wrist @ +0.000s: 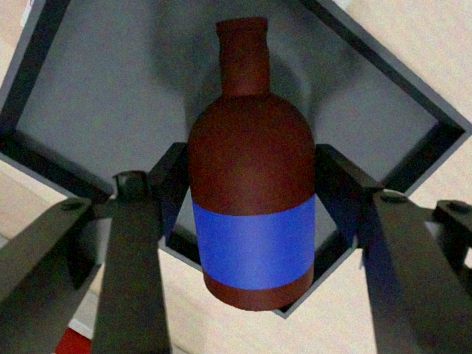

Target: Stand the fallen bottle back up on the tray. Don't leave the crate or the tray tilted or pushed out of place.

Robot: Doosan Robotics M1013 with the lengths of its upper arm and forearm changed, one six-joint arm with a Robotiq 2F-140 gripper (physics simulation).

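Observation:
A dark red-brown bottle [252, 155] with a blue band is between the fingers of my gripper [251, 165]. The gripper is shut on the bottle at its body, just above the blue band. The bottle's neck points to the top of the wrist view and its base to the bottom. The dark grey tray [110, 100] with raised black-sided rims lies behind the bottle, and its corner shows just past the bottle's base. How far the bottle is from the tray floor is hard to tell. The crate cannot be made out for certain.
A light wood-toned surface [420, 50] surrounds the tray. A red thing [73, 343] with a pale edge shows partly at the bottom left. A small part of a whitish thing shows at the top left edge.

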